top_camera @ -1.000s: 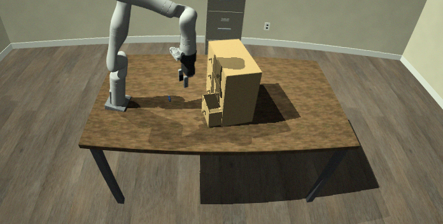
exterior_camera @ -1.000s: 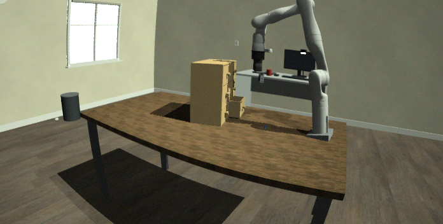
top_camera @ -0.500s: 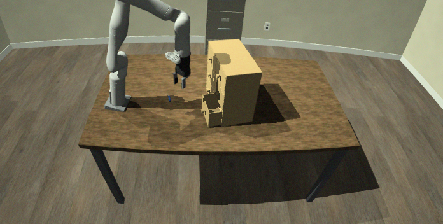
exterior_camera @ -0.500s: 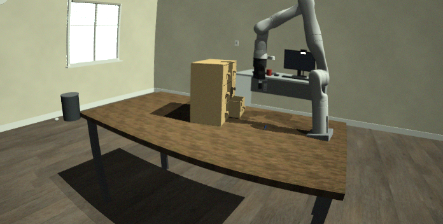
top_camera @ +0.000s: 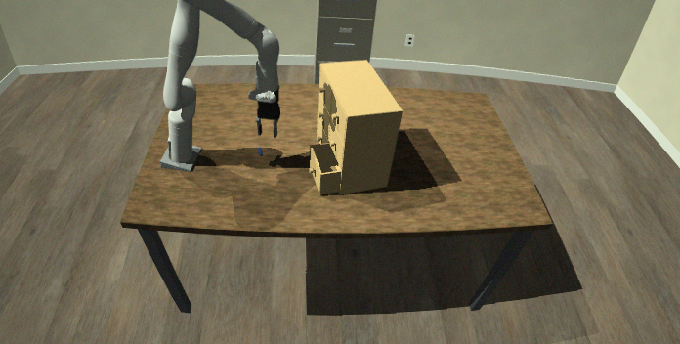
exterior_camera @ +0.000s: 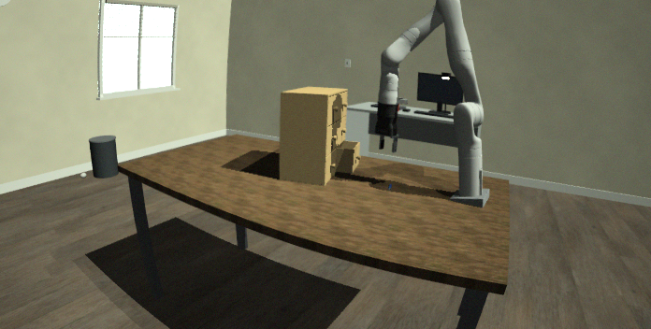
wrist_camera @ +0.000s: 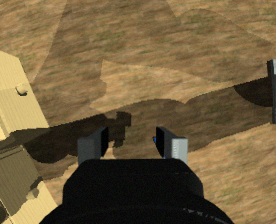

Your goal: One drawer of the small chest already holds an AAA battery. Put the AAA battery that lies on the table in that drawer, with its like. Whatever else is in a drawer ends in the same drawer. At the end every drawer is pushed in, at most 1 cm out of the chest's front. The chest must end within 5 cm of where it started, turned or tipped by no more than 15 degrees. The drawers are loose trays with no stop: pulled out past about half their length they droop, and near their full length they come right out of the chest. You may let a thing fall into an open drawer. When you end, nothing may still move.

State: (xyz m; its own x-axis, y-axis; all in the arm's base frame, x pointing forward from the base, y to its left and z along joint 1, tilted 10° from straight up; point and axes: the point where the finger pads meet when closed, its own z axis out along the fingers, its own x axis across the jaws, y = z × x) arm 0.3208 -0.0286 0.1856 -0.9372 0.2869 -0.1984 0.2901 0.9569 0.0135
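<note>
The blue AAA battery lies 140 mm below my hand, 60 mm to the left of it and 30 mm behind it.
</note>
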